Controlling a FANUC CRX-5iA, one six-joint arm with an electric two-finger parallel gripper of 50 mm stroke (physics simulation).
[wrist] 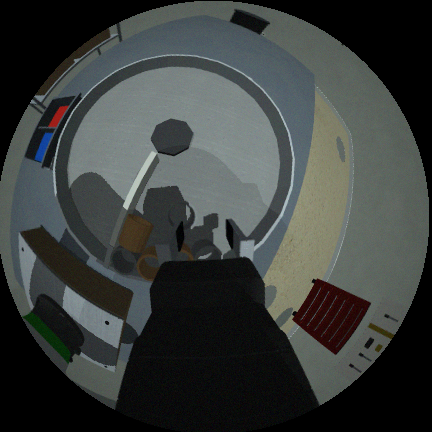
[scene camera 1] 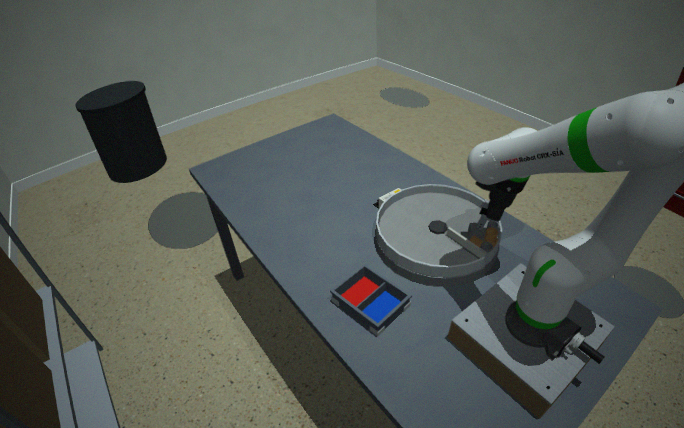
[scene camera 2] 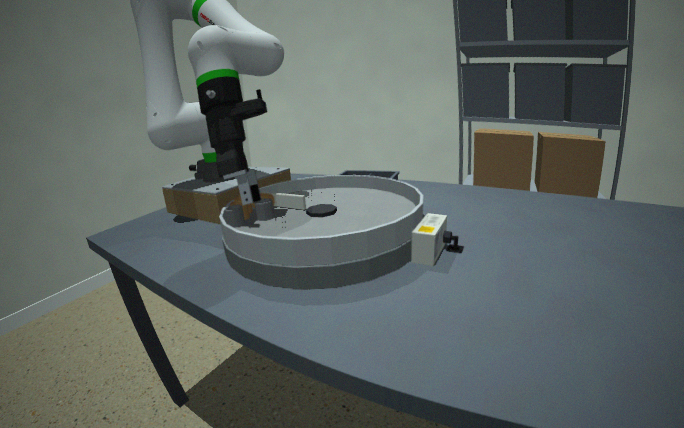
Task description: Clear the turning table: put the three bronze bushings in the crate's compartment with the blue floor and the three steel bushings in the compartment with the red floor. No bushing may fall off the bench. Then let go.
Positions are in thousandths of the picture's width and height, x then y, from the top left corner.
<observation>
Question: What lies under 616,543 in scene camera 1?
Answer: A turning table.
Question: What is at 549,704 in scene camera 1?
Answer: A crate.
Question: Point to a turning table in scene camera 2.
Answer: At 482,541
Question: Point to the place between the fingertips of the gripper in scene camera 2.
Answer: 369,473
</observation>
